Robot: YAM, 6 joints.
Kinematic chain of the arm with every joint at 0, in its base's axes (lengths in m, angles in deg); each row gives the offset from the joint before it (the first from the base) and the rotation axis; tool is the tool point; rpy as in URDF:
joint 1: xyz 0 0 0.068 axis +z
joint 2: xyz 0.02 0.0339 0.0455 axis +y
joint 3: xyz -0.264 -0.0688 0 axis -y
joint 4: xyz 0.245 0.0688 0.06 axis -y
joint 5: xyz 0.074 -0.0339 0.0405 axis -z
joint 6: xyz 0.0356 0 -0.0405 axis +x
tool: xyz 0 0 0 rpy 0 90 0
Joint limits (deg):
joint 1: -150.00..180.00
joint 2: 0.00..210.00
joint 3: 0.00..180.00
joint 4: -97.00..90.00
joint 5: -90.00..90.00
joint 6: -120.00..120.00
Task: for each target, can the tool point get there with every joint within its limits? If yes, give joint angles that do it. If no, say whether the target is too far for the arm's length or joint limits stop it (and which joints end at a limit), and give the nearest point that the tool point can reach.
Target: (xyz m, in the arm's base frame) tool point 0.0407 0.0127 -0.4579
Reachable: no: joint limits stop it (at a limit: joint 2) | nearest point 0.0907 0.0283 -0.3461 | short by 0.123 m
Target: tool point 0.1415 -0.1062 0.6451
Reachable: yes | joints 147.73 41.23 114.04 24.16 -23.58 -51.49
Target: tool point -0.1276 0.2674 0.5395
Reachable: yes | joints 114.94 86.59 87.54 63.02 -4.74 -7.91
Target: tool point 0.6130 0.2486 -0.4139
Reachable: no: too far | nearest point 0.4726 0.1917 -0.2688 | short by 0.210 m
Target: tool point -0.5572 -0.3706 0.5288
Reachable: no: too far | nearest point -0.4556 -0.3030 0.4508 | short by 0.145 m
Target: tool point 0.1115 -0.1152 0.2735
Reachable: yes | joints -56.19 43.14 15.18 53.70 -53.26 -99.30
